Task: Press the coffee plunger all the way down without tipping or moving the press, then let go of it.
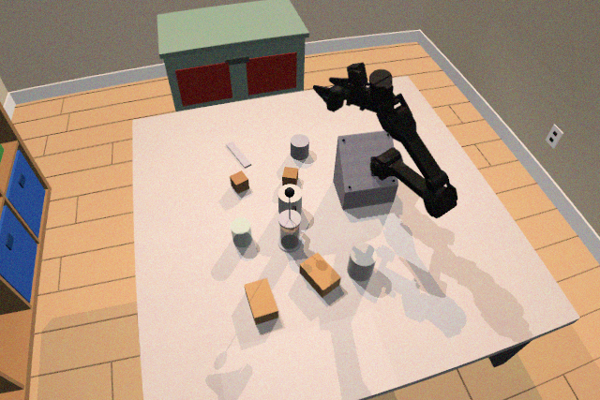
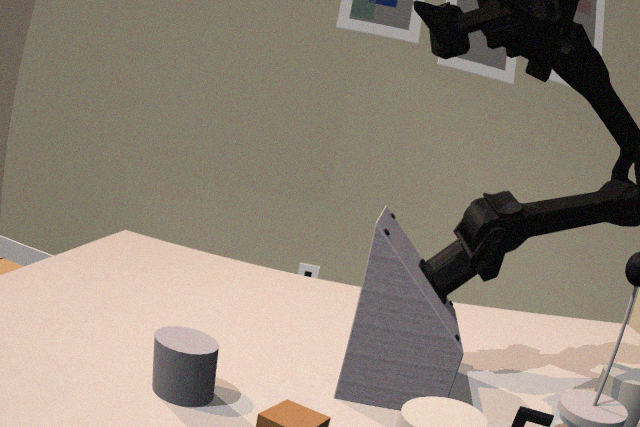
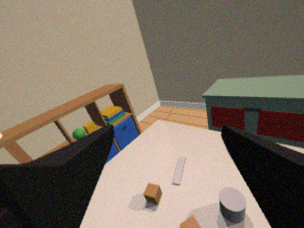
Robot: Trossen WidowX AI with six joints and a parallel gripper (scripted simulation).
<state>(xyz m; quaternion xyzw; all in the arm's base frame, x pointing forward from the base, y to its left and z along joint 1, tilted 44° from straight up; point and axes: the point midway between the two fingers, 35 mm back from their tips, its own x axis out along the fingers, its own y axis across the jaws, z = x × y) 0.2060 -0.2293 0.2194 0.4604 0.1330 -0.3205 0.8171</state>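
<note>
The coffee press is 110 mm ahead of my gripper tip, 200 mm to the left of it and 340 mm below it. The rest, counted from my gripper tip: grey cylinder 30 mm ahead, 190 mm to the right, 440 mm below; pale green cylinder 270 mm ahead, 180 mm to the left, 430 mm below.
</note>
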